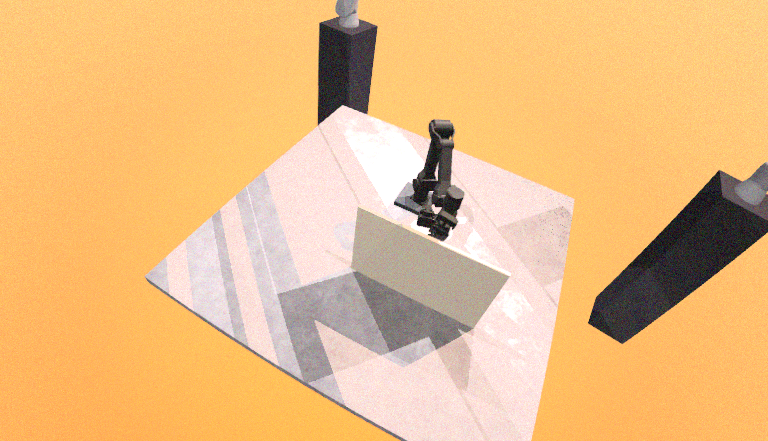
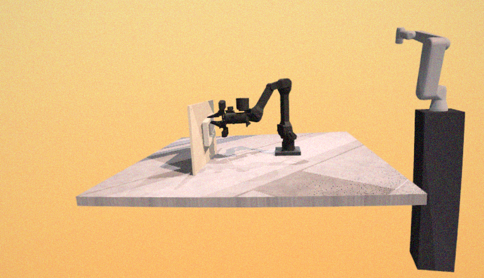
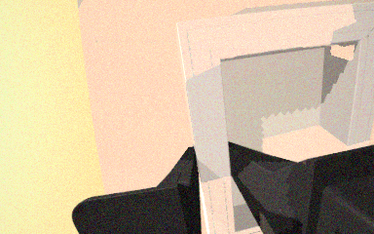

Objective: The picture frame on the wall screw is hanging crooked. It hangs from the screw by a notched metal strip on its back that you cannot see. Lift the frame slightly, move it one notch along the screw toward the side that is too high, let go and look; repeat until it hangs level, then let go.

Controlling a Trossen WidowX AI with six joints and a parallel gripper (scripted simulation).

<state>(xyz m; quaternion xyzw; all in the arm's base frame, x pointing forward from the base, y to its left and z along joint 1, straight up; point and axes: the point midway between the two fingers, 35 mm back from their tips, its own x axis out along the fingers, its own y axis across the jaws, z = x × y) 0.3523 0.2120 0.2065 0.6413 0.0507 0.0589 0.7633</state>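
Right now the pale picture frame is 1 cm to the right of my gripper tip and 5 cm below it. The rest, counted from my gripper tip: cream wall panel: 1 cm ahead, 7 cm below.
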